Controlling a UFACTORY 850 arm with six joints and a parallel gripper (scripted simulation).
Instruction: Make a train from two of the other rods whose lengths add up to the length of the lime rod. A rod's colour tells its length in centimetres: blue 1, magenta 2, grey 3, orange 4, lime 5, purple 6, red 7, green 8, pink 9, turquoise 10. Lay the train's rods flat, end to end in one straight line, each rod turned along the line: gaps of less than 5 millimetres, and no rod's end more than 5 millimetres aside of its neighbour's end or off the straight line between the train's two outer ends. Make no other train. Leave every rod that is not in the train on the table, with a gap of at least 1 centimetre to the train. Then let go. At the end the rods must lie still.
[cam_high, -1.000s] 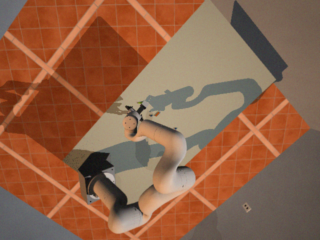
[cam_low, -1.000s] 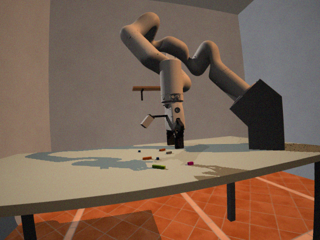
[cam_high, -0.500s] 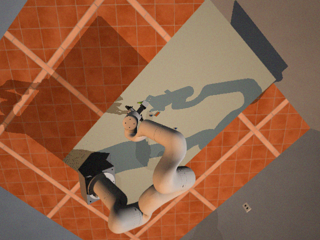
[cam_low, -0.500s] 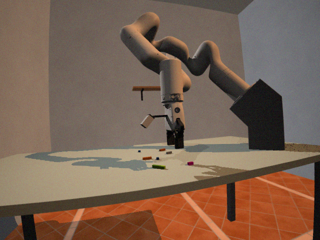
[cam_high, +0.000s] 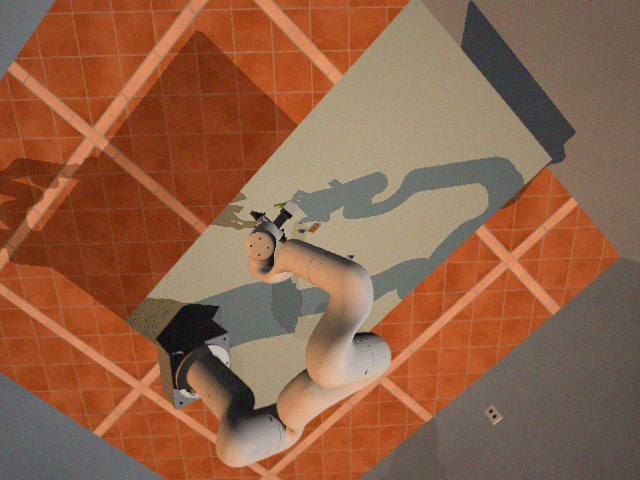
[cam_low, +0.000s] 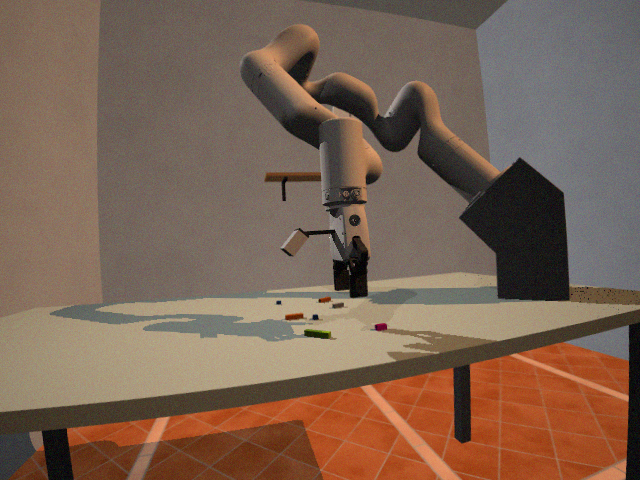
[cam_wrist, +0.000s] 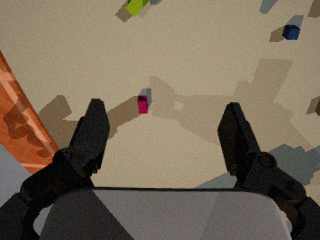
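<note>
Right now the orange rod is 14 cm to the right of my hand, 8 cm ahead of it and 7 cm below it. From my hand the other things lie so: magenta rod: 7 cm below, 5 cm behind, 2 cm to the left; then lime rod: 7 cm below, 7 cm ahead, 1 cm to the left; then grey rod: 21 cm to the right, 7 cm below, 5 cm behind.
</note>
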